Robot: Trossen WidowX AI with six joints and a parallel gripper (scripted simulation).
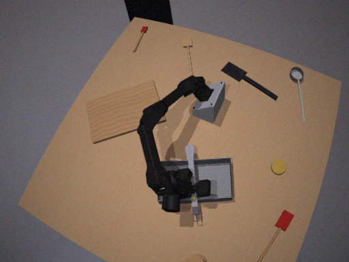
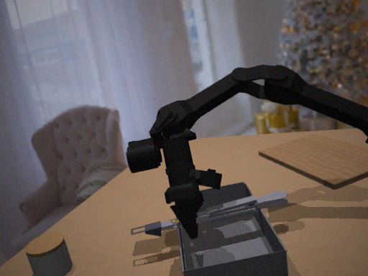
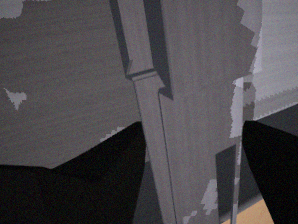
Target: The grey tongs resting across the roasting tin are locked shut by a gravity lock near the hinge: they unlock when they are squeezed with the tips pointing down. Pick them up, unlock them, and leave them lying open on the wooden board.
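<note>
The grey roasting tin is 40 mm behind my gripper tip and 40 mm to the right of it. Round my gripper tip: wooden board (200 mm behind, 510 mm to the right, 20 mm below); then red-headed spatula (10 mm ahead, 380 mm to the left, 20 mm below); then yellow lock piece (30 mm ahead, 30 mm above).
</note>
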